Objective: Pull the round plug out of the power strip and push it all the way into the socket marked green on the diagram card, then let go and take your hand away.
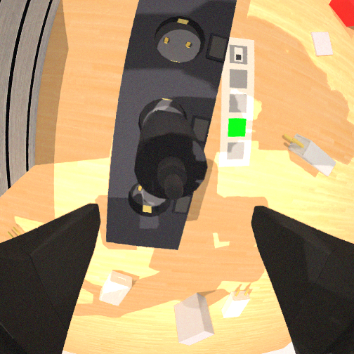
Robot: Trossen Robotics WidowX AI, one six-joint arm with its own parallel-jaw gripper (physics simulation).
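Note:
The black round plug (167, 142) stands on the dark power strip (167, 80), at the socket second from the strip's near end. Its body hides most of that socket, so how deep it sits cannot be told. The nearest socket (147, 202) is partly hidden by the plug; another socket (179, 44) shows farther up, empty. The diagram card (225, 110) lies right of the strip; its green square (237, 127) is second from the near end. My gripper (177, 215) is open, its fingers wide apart on either side of the strip's near end, clear of the plug.
A grey slatted object (20, 75) stands at the left. A pale plug with prongs (314, 156) lies at the right. A white block (116, 288), a larger pale block (192, 320) and a white pronged plug (236, 304) lie at the bottom. A red object (345, 10) shows at top right.

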